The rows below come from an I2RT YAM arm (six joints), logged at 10 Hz.
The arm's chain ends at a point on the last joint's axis. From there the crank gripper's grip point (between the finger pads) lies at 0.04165 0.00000 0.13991 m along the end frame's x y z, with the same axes.
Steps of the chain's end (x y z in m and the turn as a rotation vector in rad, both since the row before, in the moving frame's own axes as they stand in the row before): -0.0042, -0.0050, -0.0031, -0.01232, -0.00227, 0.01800; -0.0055, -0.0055, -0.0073, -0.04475, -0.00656, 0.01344; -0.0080, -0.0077, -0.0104, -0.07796, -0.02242, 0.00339; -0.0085, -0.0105, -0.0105, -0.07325, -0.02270, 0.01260; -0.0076, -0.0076, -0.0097, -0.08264, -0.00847, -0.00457; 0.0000, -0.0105, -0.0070, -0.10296, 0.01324, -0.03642; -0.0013, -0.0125, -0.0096, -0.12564, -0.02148, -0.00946
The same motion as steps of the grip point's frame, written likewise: -0.0045, -0.0025, -0.0030, -0.01232, -0.00227, 0.01800; -0.0065, 0.0013, -0.0072, -0.04475, -0.00656, 0.01344; -0.0112, 0.0034, -0.0099, -0.07796, -0.02242, 0.00339; -0.0118, 0.0003, -0.0100, -0.07325, -0.02270, 0.01260; -0.0088, 0.0038, -0.0098, -0.08264, -0.00847, -0.00457; 0.0021, 0.0023, -0.0082, -0.10296, 0.01324, -0.03642; -0.0042, 0.0047, -0.0098, -0.12564, -0.02148, -0.00946
